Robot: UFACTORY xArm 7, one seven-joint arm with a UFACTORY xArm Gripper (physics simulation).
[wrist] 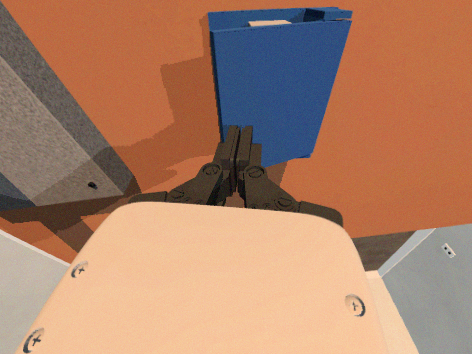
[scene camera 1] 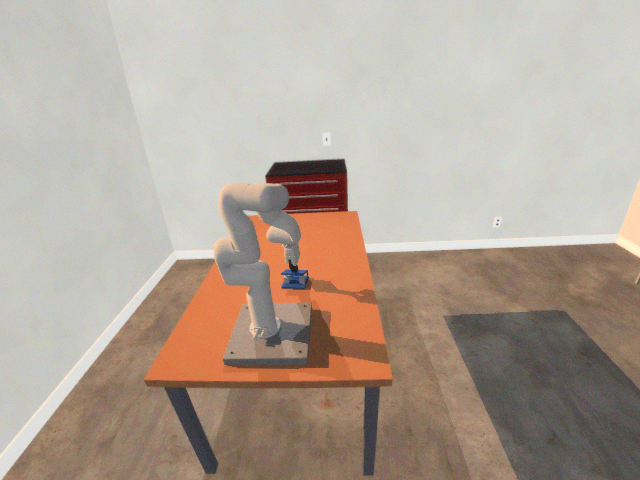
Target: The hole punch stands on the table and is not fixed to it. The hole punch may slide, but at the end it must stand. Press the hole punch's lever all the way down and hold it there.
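Frame: origin at the arm's base, x ahead, y left, z up, level; metres.
Where they show: gripper, fingertip midpoint: (wrist: 241,142) (scene camera 1: 294,271); arm's base, link origin: (scene camera 1: 265,327).
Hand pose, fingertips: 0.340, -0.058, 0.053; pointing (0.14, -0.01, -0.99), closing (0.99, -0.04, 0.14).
Note:
Each offset is from my fingertips to the centre of the thing, as dx, dy, dz. "pt": to the spot under its first point. Level surfaces: height alone.
The blue hole punch @(pt -0.008, +0.003, -0.077) (scene camera 1: 295,285) (wrist: 232,18) stands upright on the orange table @(dz -0.089) (scene camera 1: 336,242) (wrist: 410,100). Its flat blue lever @(+0.030, +0.012, -0.024) (scene camera 1: 285,272) (wrist: 280,80) forms the top; in the scene view a gap with grey parts shows between lever and base, so it does not look fully down. My gripper (scene camera 1: 294,270) (wrist: 241,142) is shut and empty. Its dark fingertips are at the top of the lever, around mid-length in the scene view and overlapping the lower left part of the lever in the wrist view. Whether they touch it, I cannot tell.
The arm's grey base plate (scene camera 1: 294,341) (wrist: 55,135) is bolted to the table nearer the scene camera than the punch. A red tool chest (scene camera 1: 315,188) with a black top stands behind the far table edge. Shadows of the arm fall across the table.

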